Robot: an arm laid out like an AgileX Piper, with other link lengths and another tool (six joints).
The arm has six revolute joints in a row. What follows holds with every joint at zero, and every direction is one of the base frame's.
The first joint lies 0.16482 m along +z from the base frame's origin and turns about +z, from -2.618 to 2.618 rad.
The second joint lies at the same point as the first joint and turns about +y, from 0 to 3.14 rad.
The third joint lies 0.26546 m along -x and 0.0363 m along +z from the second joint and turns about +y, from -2.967 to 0 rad.
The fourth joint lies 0.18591 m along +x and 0.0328 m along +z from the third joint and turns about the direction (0.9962, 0, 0.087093), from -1.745 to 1.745 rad.
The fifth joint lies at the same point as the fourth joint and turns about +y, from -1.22 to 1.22 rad.
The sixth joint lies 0.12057 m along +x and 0.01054 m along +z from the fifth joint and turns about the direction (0.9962, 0, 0.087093), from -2.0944 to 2.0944 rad.
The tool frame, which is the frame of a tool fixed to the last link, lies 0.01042 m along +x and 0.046 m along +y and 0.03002 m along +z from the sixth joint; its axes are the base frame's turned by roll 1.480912, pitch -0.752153 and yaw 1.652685 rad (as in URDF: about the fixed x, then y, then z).
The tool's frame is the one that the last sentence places.
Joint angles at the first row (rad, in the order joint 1, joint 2, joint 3, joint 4, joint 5, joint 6):
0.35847, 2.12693, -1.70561, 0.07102, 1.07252, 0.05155
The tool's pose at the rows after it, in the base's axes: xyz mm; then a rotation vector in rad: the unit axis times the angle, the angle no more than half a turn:
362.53 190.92 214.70 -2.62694 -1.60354 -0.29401
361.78 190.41 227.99 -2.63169 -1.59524 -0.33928
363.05 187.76 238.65 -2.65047 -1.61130 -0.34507
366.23 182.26 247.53 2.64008 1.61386 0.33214
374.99 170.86 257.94 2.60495 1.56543 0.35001
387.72 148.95 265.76 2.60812 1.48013 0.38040
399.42 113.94 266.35 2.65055 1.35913 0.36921
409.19 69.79 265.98 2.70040 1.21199 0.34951
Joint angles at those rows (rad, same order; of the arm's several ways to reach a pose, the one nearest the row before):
0.35846, 2.09352, -1.70559, 0.07102, 1.07326, 0.05250
0.35846, 2.06488, -1.71388, 0.07102, 1.08058, 0.06048
0.35848, 2.05542, -1.75784, 0.04323, 1.12695, 0.07008
0.35847, 2.05434, -1.81478, -0.01153, 1.18292, 0.08176
0.33923, 2.05435, -1.87103, -0.06013, 1.21388, 0.08800
0.28621, 2.05323, -1.90357, -0.08460, 1.21627, 0.08902
0.20046, 2.05240, -1.90610, -0.09537, 1.21729, 0.08998
0.09395, 2.05240, -1.90607, -0.10428, 1.21828, 0.08905

